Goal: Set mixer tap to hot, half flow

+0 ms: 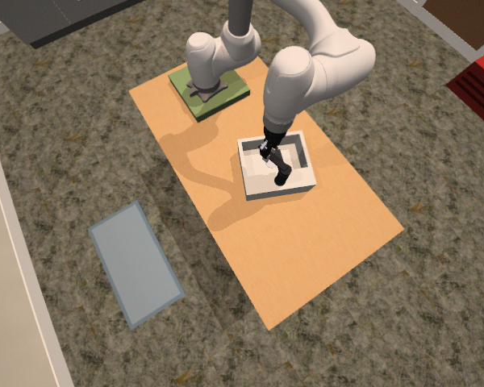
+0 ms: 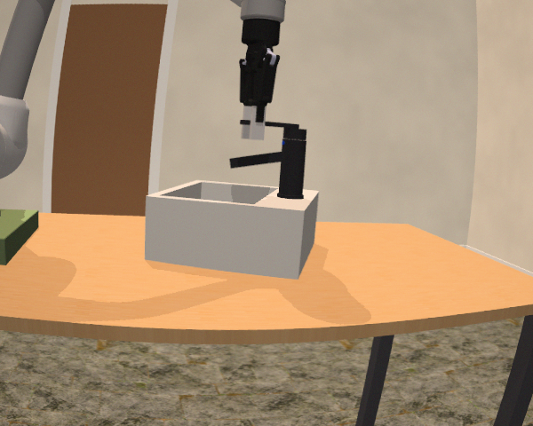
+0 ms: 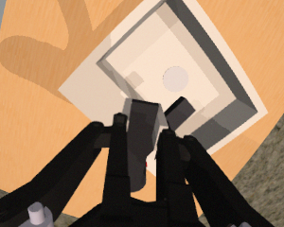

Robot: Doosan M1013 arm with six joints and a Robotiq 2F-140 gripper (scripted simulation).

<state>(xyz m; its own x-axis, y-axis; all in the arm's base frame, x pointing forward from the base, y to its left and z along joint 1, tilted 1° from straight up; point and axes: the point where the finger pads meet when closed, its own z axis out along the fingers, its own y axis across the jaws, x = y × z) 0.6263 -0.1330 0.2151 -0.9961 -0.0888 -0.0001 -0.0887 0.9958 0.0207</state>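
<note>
Right now my hand is 4 cm short of the lever. Round my hand: black mixer tap (7 cm ahead, 4 cm below, 1 cm to the left); white basin (23 cm below, 7 cm to the left, 1 cm behind).
</note>
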